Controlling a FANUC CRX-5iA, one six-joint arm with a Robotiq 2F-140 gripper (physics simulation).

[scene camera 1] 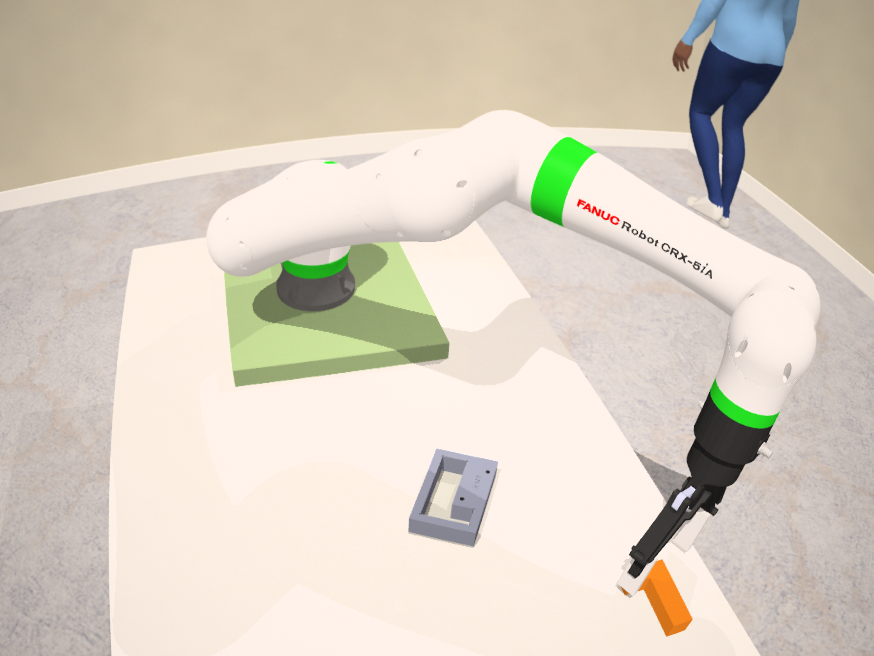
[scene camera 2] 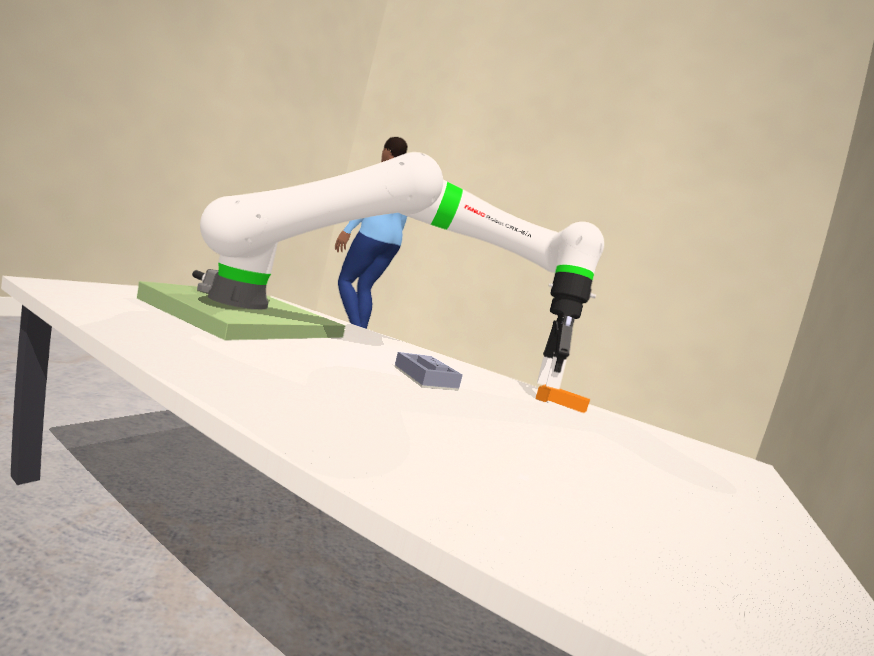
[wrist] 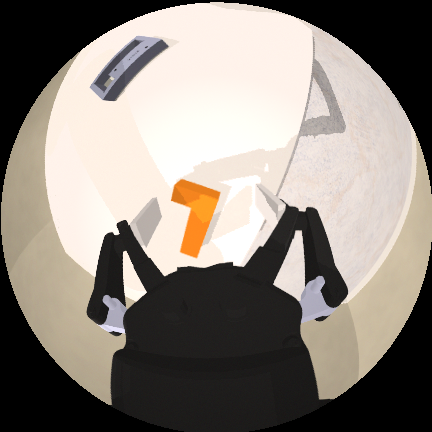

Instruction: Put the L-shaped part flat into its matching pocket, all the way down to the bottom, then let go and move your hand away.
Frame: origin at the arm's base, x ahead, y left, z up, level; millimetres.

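Seen in the pictures: gripper, fingertip midpoint: (scene camera 1: 655,565) (scene camera 2: 547,386) (wrist: 206,199); arm's base, origin of the base link: (scene camera 1: 315,287) (scene camera 2: 238,301).
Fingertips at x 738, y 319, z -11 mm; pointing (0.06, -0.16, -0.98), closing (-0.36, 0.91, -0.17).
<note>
Pixels of each thing's middle, then the offset from my fingertips to it. Level surfaces: height alone.
- orange L-shaped part, body centre: (scene camera 1: 655,600) (wrist: 188,220) (scene camera 2: 562,399) 47 mm ahead, 19 mm right, 14 mm down
- grey-blue block with the L-shaped pocket, body centre: (scene camera 1: 454,497) (wrist: 123,64) (scene camera 2: 427,370) 215 mm back, 216 mm right, 10 mm down
- white table, its level: 29 mm down
The orange L-shaped part (scene camera 1: 668,601) (scene camera 2: 566,400) (wrist: 192,235) lies flat on the table near its far edge. The grey-blue block with the L-shaped pocket (scene camera 1: 443,530) (scene camera 2: 441,379) (wrist: 131,59) lies flat on the table, between the part and the robot's base. Its pocket is empty, and pale table colour shows through it. My gripper (scene camera 1: 660,557) (scene camera 2: 550,375) (wrist: 206,199) is wide open and low over the part. In the wrist view the part shows between the two spread fingers, nearer the left one. In scene camera 1 a fingertip hides the end of the part's short leg.
The arm stands on a green base plate (scene camera 1: 338,349) (scene camera 2: 282,329) on the white table (scene camera 1: 282,437) (scene camera 2: 437,522). The table's edge runs close beside the part and gripper. A person in blue (scene camera 1: 734,91) (scene camera 2: 372,247) stands on the floor behind the table.
</note>
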